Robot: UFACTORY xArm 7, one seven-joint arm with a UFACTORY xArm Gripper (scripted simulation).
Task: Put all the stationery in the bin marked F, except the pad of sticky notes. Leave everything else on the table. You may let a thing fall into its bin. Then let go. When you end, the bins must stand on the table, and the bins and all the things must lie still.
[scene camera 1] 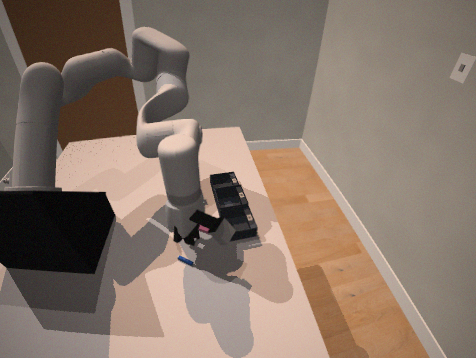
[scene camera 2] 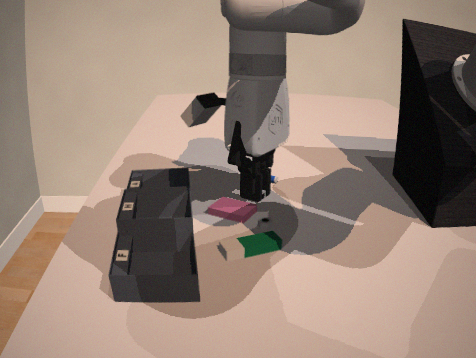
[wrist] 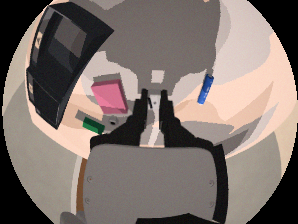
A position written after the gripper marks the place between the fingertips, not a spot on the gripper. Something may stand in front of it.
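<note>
The gripper [scene camera 2: 255, 196] shares the scene with a pink sticky-note pad [scene camera 2: 227, 208]. There is also a sight of the gripper [scene camera 1: 192, 240], and again of the gripper [wrist: 153, 97], where the pink sticky-note pad [wrist: 109, 94] can be seen as well.
</note>
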